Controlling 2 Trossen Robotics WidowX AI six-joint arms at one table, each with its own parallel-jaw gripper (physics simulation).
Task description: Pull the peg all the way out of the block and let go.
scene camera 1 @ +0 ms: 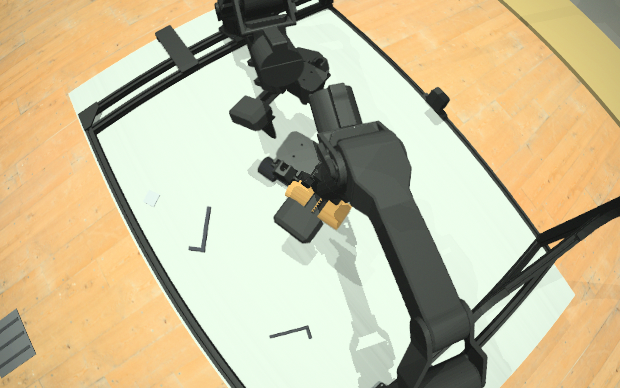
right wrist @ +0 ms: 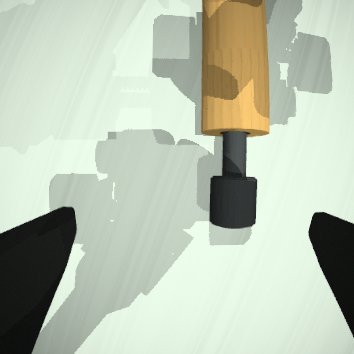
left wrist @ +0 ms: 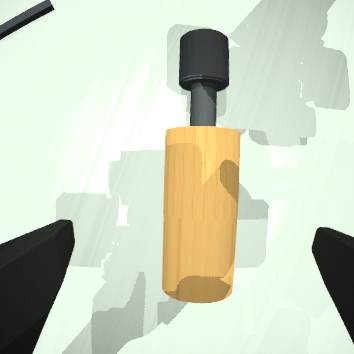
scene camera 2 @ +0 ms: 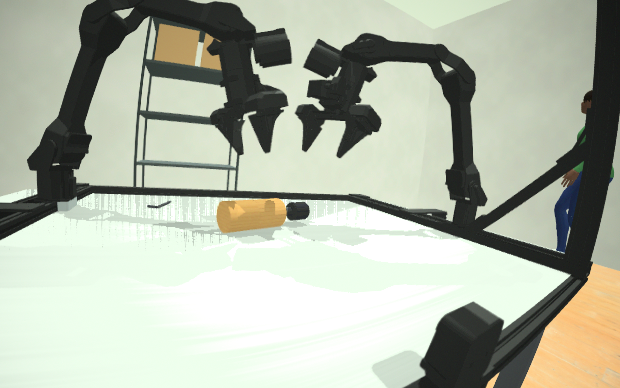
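Pixels of known places: left gripper, fingertip midpoint: [scene camera 1: 312, 187] [right wrist: 343, 8] [left wrist: 197, 237] [scene camera 2: 253, 154]; right gripper, fingertip midpoint: [scene camera 1: 289, 120] [right wrist: 196, 222] [scene camera 2: 319, 154]; left arm's base, link origin: [scene camera 2: 56, 198]; right arm's base, link origin: [scene camera 1: 234, 28] [scene camera 2: 462, 225].
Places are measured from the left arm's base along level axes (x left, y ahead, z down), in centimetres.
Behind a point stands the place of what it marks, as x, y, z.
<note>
The orange wooden cylindrical block [scene camera 1: 300, 194] {-15.8, 41.1, -3.1} [scene camera 2: 252, 215] {-21.3, 37.3, -1.5} [left wrist: 201, 200] {-17.4, 39.4, -3.6} [right wrist: 235, 75] {-18.5, 40.6, -3.6} lies on its side on the white table. The dark peg [scene camera 1: 267, 169] {-14.5, 49.4, -2.4} [scene camera 2: 298, 211] {-17.6, 48.6, -1.2} [left wrist: 204, 57] {-15.2, 49.1, -2.7} [right wrist: 233, 202] {-15.9, 49.8, -2.7} sticks out of one end, with its wide head and a short length of shaft showing; the rest is hidden. My left gripper [scene camera 2: 254, 152] {-15.7, 38.6, -12.0} [left wrist: 197, 237] {-15.7, 38.6, -12.0} is open and empty above the block, which shows between its fingers in the left wrist view. My right gripper [scene camera 2: 322, 153] {-20.7, 50.4, -13.3} [right wrist: 196, 222] {-20.7, 50.4, -13.3} is open and empty, above the table on the peg head's side.
Two dark L-shaped pieces [scene camera 1: 206, 227] {2.0, 49.0, 1.1} [scene camera 1: 290, 332] {2.8, 22.7, 1.3} lie on the table, and a small pale square [scene camera 1: 152, 198] {7.7, 62.1, 1.6} lies near its edge. A black rail [scene camera 2: 225, 193] {15.7, 41.5, 0.7} borders the table. A black box [scene camera 1: 438, 100] {-56.7, 38.1, -2.5} [scene camera 2: 467, 330] {-58.5, 36.7, -3.5} is fixed to the frame. The two arms hang close together.
</note>
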